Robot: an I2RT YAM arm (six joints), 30 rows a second.
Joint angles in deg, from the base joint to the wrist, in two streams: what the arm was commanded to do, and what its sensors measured. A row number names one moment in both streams.
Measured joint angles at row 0: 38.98, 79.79, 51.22, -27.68, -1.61, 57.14
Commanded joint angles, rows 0 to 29: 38.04, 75.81, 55.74, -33.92, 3.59, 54.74; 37.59, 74.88, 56.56, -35.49, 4.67, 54.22; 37.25, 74.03, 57.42, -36.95, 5.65, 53.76; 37.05, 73.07, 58.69, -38.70, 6.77, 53.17; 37.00, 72.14, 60.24, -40.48, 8.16, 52.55; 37.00, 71.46, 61.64, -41.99, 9.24, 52.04; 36.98, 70.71, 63.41, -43.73, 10.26, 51.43; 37.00, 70.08, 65.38, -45.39, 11.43, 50.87; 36.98, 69.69, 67.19, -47.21, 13.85, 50.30; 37.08, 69.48, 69.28, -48.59, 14.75, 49.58; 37.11, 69.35, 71.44, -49.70, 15.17, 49.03; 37.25, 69.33, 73.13, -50.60, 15.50, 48.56; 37.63, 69.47, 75.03, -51.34, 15.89, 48.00; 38.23, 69.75, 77.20, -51.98, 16.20, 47.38; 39.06, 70.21, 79.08, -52.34, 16.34, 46.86; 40.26, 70.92, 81.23, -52.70, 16.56, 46.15; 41.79, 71.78, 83.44, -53.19, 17.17, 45.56; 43.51, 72.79, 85.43, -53.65, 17.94, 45.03; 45.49, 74.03, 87.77, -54.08, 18.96, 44.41; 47.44, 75.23, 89.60, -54.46, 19.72, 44.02; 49.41, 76.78, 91.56, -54.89, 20.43, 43.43; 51.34, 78.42, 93.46, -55.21, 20.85, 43.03; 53.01, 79.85, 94.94, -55.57, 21.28, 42.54; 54.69, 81.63, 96.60, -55.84, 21.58, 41.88; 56.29, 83.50, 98.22, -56.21, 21.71, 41.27; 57.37, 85.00, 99.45, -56.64, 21.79, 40.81; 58.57, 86.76, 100.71, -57.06, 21.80, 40.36; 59.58, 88.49, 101.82, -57.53, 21.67, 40.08; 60.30, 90.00, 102.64, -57.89, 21.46, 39.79; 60.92, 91.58, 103.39, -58.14, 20.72, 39.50
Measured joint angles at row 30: 59.51, 89.62, 100.27, -56.03, 19.38, 41.76
